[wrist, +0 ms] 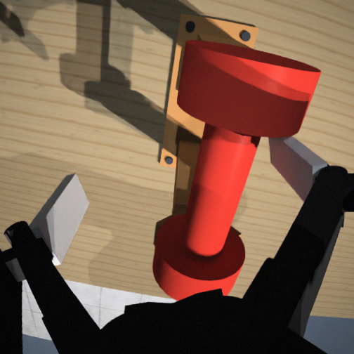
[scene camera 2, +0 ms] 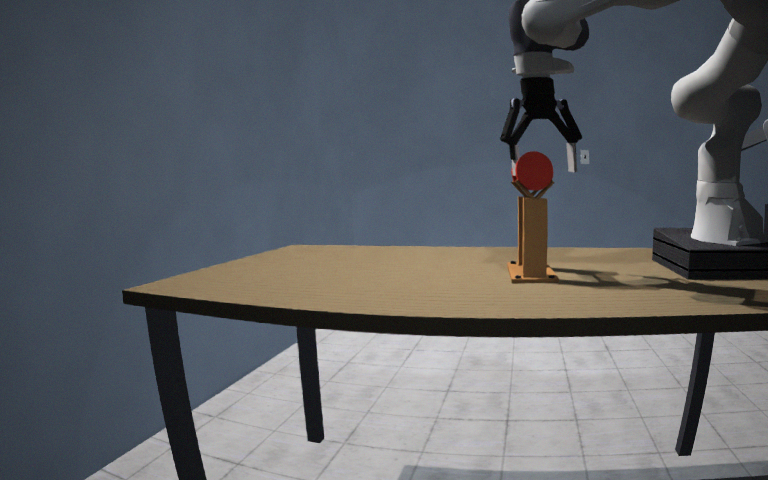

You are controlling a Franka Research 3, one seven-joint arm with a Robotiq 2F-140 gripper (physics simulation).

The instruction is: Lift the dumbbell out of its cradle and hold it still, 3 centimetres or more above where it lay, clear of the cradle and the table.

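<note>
A red dumbbell (scene camera 2: 534, 170) (wrist: 220, 190) lies in the V-shaped top of an orange cradle (scene camera 2: 534, 237) (wrist: 185, 117) standing on the table. In the scene view one round end of it faces the camera. My gripper (scene camera 2: 543, 171) (wrist: 173, 167) is wide open and points down, with nothing held. Its fingertips are at about the height of the dumbbell, one on each side. In the scene view the left fingertip is partly hidden behind the round end. In the wrist view the handle is closer to the right finger, whose tip is partly hidden by the larger-looking end.
The wooden table (scene camera 2: 368, 283) (wrist: 45, 130) carries the cradle, and its edge shows low in the wrist view. The robot's dark base block (scene camera 2: 688, 263) is at the right on the table. A blue wall (scene camera 2: 283, 113) stands behind, with a small white socket (scene camera 2: 584, 156).
</note>
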